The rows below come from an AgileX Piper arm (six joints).
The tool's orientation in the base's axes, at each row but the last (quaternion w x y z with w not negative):
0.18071, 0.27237, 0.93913, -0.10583
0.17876, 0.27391, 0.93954, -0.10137
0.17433, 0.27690, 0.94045, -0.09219
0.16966, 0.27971, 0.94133, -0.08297
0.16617, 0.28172, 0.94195, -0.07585
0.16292, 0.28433, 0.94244, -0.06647
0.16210, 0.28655, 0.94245, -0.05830
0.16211, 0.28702, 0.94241, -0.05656
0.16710, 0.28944, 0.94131, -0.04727
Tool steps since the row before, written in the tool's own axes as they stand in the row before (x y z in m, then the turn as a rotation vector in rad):
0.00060, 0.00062, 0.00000, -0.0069, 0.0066, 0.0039
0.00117, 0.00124, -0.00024, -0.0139, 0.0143, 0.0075
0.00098, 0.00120, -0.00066, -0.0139, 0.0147, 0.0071
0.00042, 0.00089, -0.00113, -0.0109, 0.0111, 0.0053
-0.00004, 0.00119, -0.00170, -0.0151, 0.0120, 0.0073
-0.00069, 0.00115, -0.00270, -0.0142, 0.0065, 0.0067
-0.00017, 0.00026, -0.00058, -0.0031, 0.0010, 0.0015
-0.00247, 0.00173, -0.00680, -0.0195, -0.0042, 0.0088
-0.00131, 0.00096, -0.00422, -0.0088, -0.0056, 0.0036
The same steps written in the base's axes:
-0.00013, 0.00080, -0.00030, 0.0102, 0.0010, -0.0015
-0.00030, 0.00166, -0.00035, 0.0209, 0.0030, -0.0027
-0.00029, 0.00165, 0.00015, 0.0210, 0.0035, -0.0024
-0.00014, 0.00123, 0.00084, 0.0162, 0.0024, -0.0016
0.00023, 0.00137, 0.00154, 0.0205, 0.0006, -0.0020
0.00046, 0.00119, 0.00273, 0.0166, -0.0034, -0.0016
0.00012, 0.00024, 0.00060, 0.0034, -0.0011, -0.0004
0.00104, 0.00150, 0.00721, 0.0153, -0.0154, -0.0016
0.00034, 0.00089, 0.00442, 0.0047, -0.0100, -0.0004

